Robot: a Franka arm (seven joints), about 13 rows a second.
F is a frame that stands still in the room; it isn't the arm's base.
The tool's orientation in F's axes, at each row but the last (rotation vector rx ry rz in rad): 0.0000 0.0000 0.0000; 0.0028 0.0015 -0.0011; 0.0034 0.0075 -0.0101; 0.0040 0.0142 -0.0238; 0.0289 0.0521 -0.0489; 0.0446 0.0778 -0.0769; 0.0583 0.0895 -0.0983; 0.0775 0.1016 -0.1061; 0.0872 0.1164 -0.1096
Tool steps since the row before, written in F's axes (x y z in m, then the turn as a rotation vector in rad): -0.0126 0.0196 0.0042 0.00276 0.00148 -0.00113; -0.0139 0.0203 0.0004 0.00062 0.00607 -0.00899; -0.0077 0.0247 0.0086 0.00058 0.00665 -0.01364; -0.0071 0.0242 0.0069 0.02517 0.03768 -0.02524; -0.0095 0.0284 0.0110 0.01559 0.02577 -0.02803; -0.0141 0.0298 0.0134 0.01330 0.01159 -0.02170; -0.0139 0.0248 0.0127 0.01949 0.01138 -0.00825; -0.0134 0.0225 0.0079 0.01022 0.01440 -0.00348; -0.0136 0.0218 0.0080 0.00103 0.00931 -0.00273
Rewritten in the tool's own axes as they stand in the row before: -0.0126 0.0196 0.0042 0.00276 0.00148 -0.00113; -0.0139 0.0203 0.0003 0.00063 0.00605 -0.00901; -0.0080 0.0246 0.0085 0.00062 0.00661 -0.01366; -0.0078 0.0241 0.0067 0.02462 0.03817 -0.02504; -0.0114 0.0282 0.0096 0.01579 0.02573 -0.02796; -0.0173 0.0291 0.0109 0.01407 0.01169 -0.02115; -0.0173 0.0239 0.0099 0.01899 0.01282 -0.00723; -0.0164 0.0214 0.0047 0.00901 0.01515 -0.00365; -0.0167 0.0207 0.0044 0.00038 0.00912 -0.00345
